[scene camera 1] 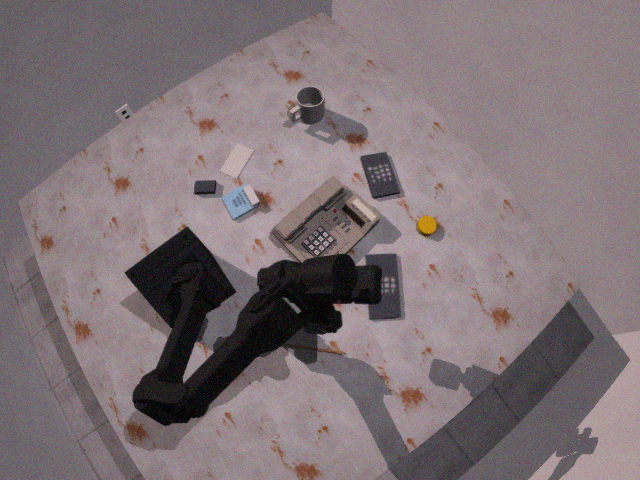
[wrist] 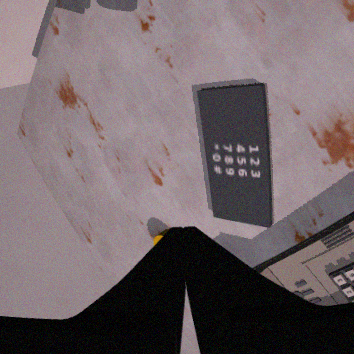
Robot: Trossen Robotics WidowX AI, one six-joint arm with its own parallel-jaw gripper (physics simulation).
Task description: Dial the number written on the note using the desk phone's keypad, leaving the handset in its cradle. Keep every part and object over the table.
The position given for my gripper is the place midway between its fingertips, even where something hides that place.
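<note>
My gripper (scene camera 1: pixel 358 289) and (wrist: pixel 182 238), in sight.
</note>
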